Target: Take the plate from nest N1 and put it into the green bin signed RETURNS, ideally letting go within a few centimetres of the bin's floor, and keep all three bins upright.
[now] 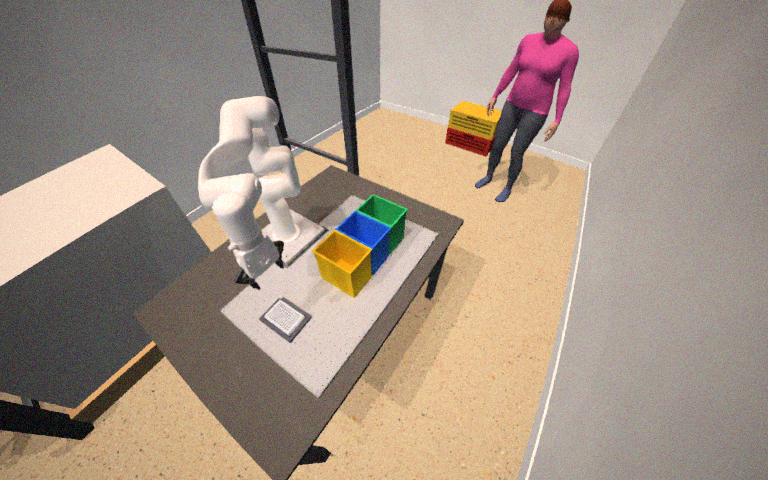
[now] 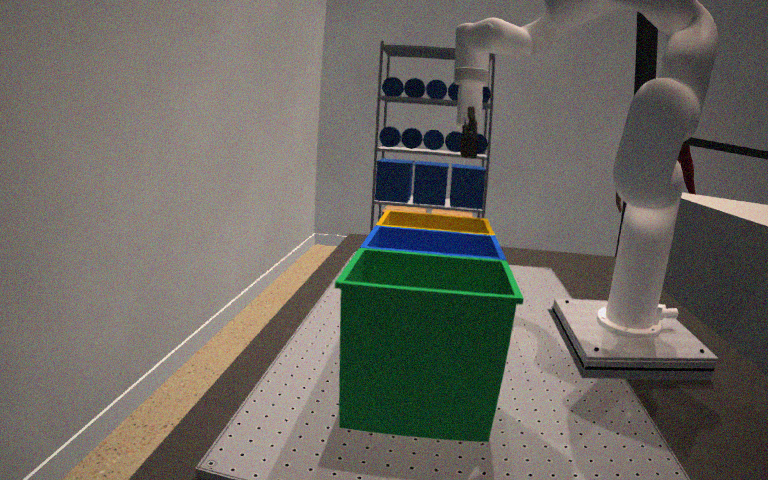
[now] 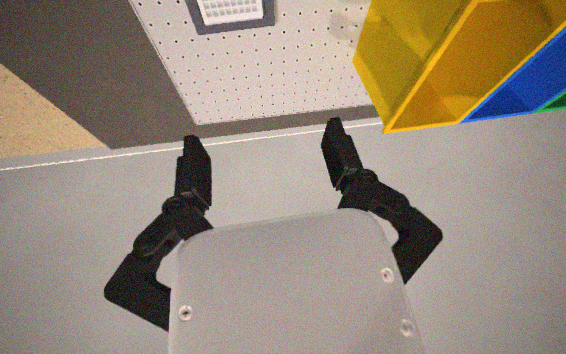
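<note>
The white plate (image 1: 284, 316) (image 3: 232, 9) lies in a dark nest (image 1: 275, 328) (image 3: 236, 26) on the perforated board. No N1 label is readable. My gripper (image 1: 269, 276) (image 2: 468, 152) (image 3: 265, 139) is open and empty, above the board's arm side, apart from the plate. The green bin (image 1: 398, 234) (image 2: 421, 362) (image 3: 555, 102) stands upright at the far end of the row from the plate. Its sign is not visible. The blue bin (image 1: 365, 229) (image 2: 433, 243) (image 3: 520, 75) and yellow bin (image 1: 342, 274) (image 2: 436, 221) (image 3: 395, 65) also stand upright.
The yellow bin is the one nearest the plate, and the blue bin stands between yellow and green. The arm's base plate (image 1: 308, 242) (image 2: 651, 345) is beside the bins. A person in pink (image 1: 543, 67) stands beyond the table near stacked crates (image 1: 472, 124).
</note>
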